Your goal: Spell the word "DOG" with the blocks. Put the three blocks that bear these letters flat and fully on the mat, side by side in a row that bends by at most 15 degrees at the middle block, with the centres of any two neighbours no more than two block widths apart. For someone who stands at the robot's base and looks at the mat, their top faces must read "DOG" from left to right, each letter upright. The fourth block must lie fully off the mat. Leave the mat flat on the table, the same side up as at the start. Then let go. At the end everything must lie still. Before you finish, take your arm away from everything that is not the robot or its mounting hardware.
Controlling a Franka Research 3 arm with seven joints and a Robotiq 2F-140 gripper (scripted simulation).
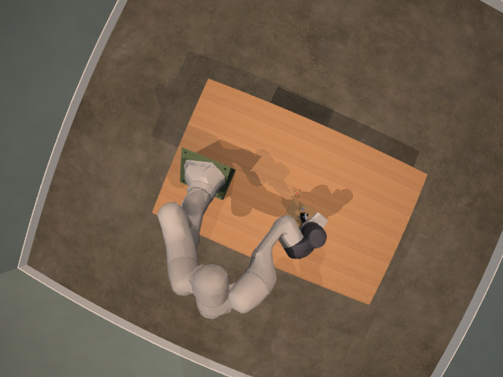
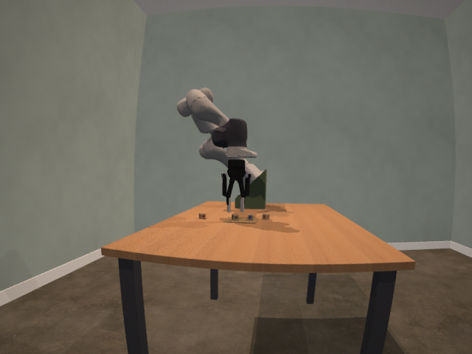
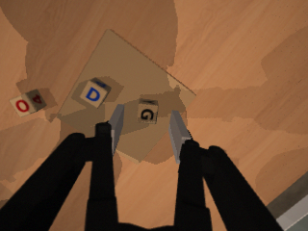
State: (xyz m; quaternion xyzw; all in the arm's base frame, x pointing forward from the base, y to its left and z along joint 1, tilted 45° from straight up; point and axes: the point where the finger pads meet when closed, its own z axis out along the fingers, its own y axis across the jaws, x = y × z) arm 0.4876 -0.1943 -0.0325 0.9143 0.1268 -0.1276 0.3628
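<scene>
My gripper is now 50 mm above the G block. The rest, counted from my hand: mat: 10 mm behind, 30 mm to the left, 70 mm below.
</scene>
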